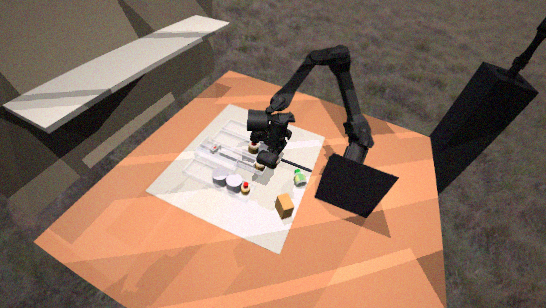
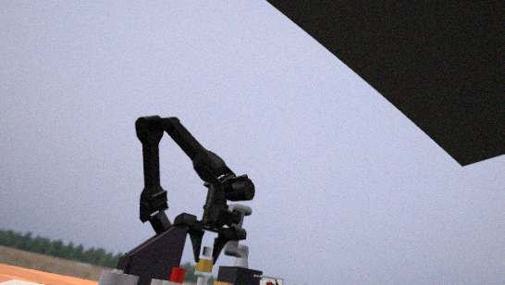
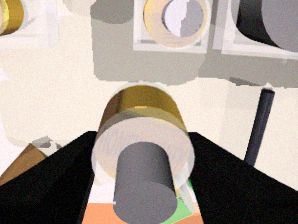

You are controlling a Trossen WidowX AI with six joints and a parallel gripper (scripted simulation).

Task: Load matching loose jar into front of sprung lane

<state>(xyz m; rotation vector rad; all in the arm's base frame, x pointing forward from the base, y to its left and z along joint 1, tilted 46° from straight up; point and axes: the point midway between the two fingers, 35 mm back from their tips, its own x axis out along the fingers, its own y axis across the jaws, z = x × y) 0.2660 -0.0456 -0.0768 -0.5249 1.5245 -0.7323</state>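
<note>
Right now my gripper tip is 9 cm past the black rod, 11 cm to the left of it and 10 cm above it. The rest, counted from my gripper tip: brown box: 9 cm behind, 13 cm to the left, 7 cm below; white lane rack: 20 cm ahead, 2 cm to the right, 8 cm below; long pale shelf: 56 cm ahead, 10 cm to the right, 26 cm above.
</note>
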